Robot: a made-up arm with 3 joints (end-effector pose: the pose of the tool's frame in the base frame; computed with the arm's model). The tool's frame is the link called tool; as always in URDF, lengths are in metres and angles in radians. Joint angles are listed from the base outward.
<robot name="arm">
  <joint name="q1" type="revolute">
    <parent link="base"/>
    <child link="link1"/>
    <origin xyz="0 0 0.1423" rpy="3.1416 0 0"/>
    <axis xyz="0 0 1"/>
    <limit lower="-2.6" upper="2.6" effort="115" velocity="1.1"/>
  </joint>
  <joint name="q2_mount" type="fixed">
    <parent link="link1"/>
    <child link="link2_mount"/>
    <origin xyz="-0.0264 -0.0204 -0.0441" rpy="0 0 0"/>
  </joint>
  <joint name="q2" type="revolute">
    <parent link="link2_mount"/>
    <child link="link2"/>
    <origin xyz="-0.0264 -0.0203 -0.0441" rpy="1.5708 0 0"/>
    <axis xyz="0 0 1"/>
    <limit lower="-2.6" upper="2.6" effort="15" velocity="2.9"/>
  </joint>
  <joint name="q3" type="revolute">
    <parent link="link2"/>
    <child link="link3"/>
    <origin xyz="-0.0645 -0.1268 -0.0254" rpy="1.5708 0 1.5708"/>
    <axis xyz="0 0 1"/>
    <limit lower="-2.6" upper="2.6" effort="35" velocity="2.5"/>
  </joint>
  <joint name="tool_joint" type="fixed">
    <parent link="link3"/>
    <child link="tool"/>
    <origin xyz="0.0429 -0.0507 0.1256" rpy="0 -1.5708 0"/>
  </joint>
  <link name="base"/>
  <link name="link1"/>
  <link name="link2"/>
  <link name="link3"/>
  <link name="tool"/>
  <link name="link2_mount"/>
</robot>
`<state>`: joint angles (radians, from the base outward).
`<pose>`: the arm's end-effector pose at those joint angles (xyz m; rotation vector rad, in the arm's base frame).
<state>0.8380 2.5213 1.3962</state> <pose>-0.0054 0.0788 0.1385 -1.4626 -1.8024 2.0103</pose>
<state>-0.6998 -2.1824 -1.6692</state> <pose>-0.1664 -0.1694 0.1763 -0.2809 -1.6252 -1.2279</pose>
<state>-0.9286 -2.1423 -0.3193</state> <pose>-0.0657 -0.1652 0.2267 0.7787 -1.9689 0.2119</pose>
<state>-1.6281 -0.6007 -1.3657</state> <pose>0.0425 -0.0949 0.4034 -0.5623 -1.3566 0.9349</pose>
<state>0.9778 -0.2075 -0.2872</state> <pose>-0.0453 -0.0141 0.3410 -0.3645 -0.0496 -0.9971</pose>
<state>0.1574 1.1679 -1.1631</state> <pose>0.1066 -0.0617 0.2356 -0.9303 1.0953 0.5465</pose>
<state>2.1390 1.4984 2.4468</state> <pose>0.0266 -0.1102 0.1788 -1.3257 1.2219 1.3063</pose>
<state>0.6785 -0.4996 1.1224</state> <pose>-0.0026 0.0432 0.3146 0.8881 -0.7864 -0.3174</pose>
